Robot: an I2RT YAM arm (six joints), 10 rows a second.
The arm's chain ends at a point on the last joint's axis. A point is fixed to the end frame.
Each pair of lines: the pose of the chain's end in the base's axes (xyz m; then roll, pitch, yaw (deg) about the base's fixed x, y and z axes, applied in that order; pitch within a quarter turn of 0, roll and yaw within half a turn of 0), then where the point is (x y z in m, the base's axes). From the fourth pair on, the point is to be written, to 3 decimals.
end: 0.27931 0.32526 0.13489 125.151 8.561 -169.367
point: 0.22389 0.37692 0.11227
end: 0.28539 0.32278 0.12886 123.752 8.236 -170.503
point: 0.23061 0.37583 0.10798
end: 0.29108 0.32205 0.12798 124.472 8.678 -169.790
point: 0.23595 0.37428 0.10599
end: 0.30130 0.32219 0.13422 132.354 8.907 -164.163
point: 0.243 0.367 0.104
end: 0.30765 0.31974 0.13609 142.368 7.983 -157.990
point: 0.248 0.353 0.097
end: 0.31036 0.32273 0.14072 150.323 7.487 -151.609
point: 0.250 0.345 0.095
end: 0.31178 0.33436 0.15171 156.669 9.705 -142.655
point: 0.254 0.345 0.099
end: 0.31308 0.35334 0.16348 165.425 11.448 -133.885
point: 0.261 0.352 0.104
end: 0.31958 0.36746 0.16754 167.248 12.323 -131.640
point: 0.270 0.364 0.106
